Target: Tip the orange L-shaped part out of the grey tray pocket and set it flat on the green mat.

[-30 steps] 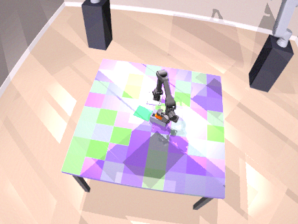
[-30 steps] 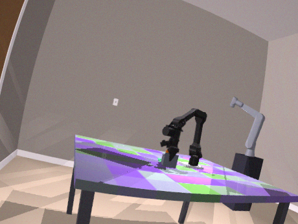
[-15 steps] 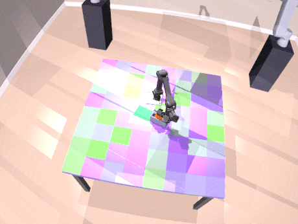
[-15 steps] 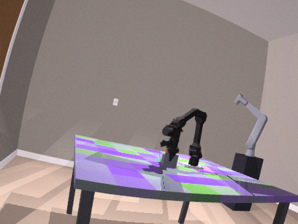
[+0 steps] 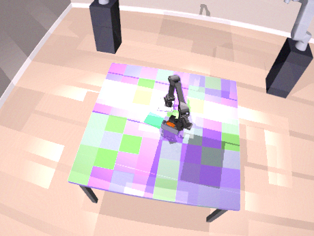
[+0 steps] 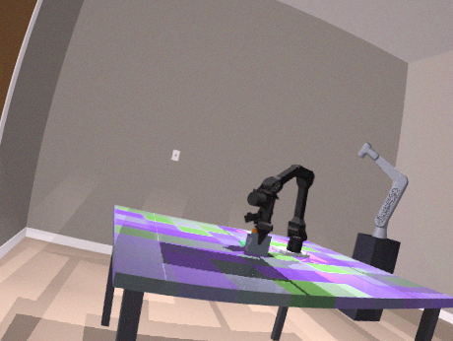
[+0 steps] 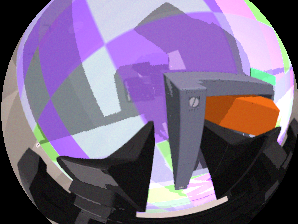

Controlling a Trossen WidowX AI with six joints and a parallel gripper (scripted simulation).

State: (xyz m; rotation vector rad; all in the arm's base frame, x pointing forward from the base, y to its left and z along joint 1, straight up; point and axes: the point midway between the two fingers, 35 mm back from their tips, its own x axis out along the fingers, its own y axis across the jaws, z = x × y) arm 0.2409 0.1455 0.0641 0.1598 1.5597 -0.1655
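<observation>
Now: the orange L-shaped part 1 cm behind my gripper tip, 5 cm to the right of it and 1 cm below it. From my gripper tip the other things lie so: green mat (5 cm behind, 22 cm to the right, 6 cm below).
</observation>
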